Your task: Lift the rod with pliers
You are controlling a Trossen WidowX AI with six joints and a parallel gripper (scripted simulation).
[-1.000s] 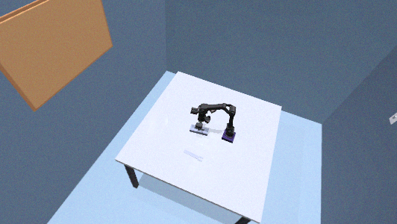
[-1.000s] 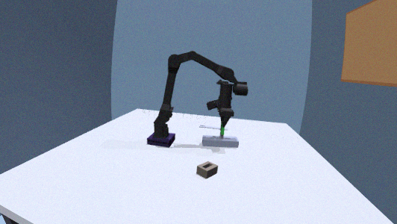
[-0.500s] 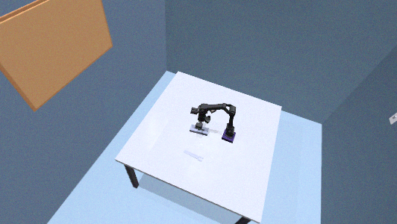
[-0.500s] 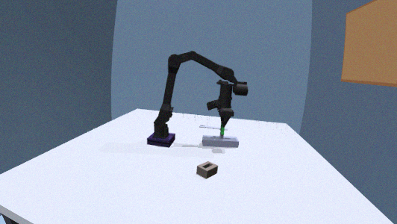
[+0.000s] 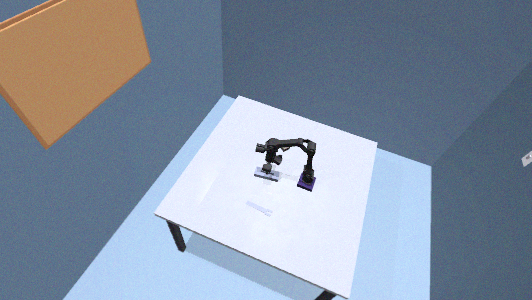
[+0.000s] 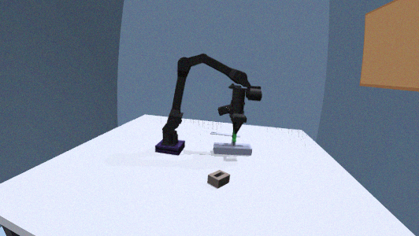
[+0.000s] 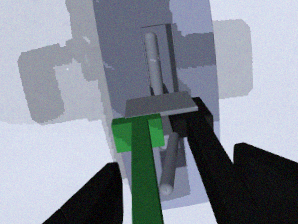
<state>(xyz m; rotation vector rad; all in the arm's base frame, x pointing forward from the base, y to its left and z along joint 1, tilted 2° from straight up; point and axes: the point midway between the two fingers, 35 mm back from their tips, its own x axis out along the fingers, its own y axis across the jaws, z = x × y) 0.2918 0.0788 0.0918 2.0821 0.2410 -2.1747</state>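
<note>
Now: the pale rod 9 cm below my gripper tip. From my gripper tip the other things lie so: grey channel block (8 cm below); then black handle (1 cm to the left); then thin grey lever (right at my gripper tip).
</note>
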